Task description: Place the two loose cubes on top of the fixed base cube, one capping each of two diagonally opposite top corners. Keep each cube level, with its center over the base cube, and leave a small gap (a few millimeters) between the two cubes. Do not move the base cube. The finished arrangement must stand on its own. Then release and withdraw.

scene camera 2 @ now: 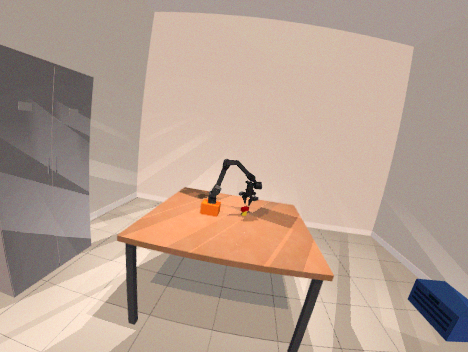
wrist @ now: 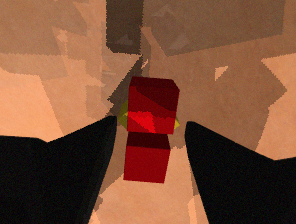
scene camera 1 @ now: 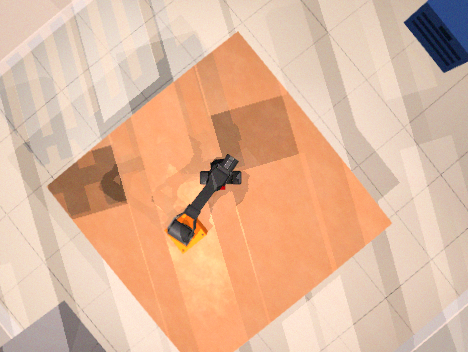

Labels:
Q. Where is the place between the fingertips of my gripper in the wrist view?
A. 151, 125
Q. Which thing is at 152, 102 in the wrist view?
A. A red cube.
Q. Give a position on a red cube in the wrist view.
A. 147, 154

